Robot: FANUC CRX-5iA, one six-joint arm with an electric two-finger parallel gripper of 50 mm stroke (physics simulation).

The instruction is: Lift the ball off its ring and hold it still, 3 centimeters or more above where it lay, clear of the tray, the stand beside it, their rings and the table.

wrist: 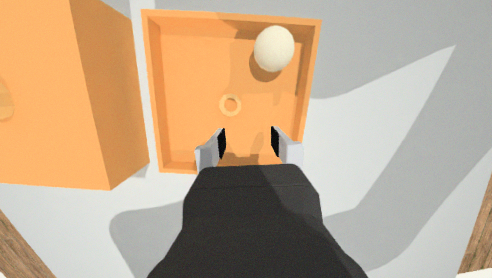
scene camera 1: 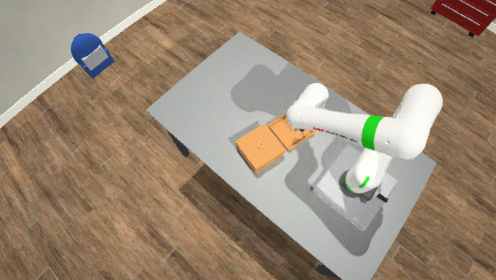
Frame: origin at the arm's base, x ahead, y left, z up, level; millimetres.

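Where they show: gripper, fingertip midpoint: (wrist: 248, 136); arm's base at its link origin: (scene camera 1: 352, 183).
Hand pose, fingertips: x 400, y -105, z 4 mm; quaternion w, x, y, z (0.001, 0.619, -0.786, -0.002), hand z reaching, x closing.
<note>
Things, the pixels of their centre, and the offset from my fingertips. "*": a spot on its surface instead. Level surfaces: height alone.
- cream-white ball at the middle of its body: (wrist: 273, 50) dx +81, dy -53, dz -26 mm
- tray's ring at a spot on its surface: (wrist: 223, 105) * dx +39, dy +22, dz -40 mm
- grey table at its surface level: dz -51 mm
The cream-white ball (wrist: 274, 48) is in the orange tray, near its upper right corner in the wrist view, off the tray's ring. The tray's ring (wrist: 223, 105) lies bare on the floor of the orange tray (wrist: 155, 95) (scene camera 1: 291, 149). My gripper (wrist: 248, 136) is open, with nothing between its fingers. It is over the lower part of the tray in the wrist view, apart from the ball. In scene camera 1 the arm's wrist covers part of the tray, and the ball cannot be made out there.
The orange stand (scene camera 1: 256, 156) (wrist: 40, 95) stands close beside the tray and is taller, with a ring (scene camera 1: 260, 148) on its top. The tray walls rise around the ball. The robot's base plate (scene camera 1: 361, 220) is on the grey table (scene camera 1: 200, 85).
</note>
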